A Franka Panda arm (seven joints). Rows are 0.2 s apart.
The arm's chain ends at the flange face. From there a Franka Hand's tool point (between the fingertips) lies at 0.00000 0.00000 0.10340 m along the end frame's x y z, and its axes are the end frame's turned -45 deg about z.
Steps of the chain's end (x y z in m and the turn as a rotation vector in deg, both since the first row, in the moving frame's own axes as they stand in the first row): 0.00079, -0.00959, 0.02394, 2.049, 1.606, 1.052; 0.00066, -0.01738, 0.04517, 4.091, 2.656, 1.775; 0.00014, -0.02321, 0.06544, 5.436, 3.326, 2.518; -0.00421, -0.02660, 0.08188, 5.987, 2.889, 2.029; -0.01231, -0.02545, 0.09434, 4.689, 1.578, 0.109; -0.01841, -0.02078, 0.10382, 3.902, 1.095, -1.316
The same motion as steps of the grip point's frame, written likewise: 0.01201, -0.00674, 0.02383, 0.313, 2.584, 1.052; 0.02138, -0.01352, 0.04480, 1.015, 4.771, 1.775; 0.02772, -0.01875, 0.06480, 1.492, 6.196, 2.518; 0.02720, -0.02553, 0.08118, 2.191, 6.276, 2.029; 0.01728, -0.03066, 0.09395, 2.200, 4.431, 0.109; 0.00801, -0.03136, 0.10356, 1.985, 3.533, -1.316
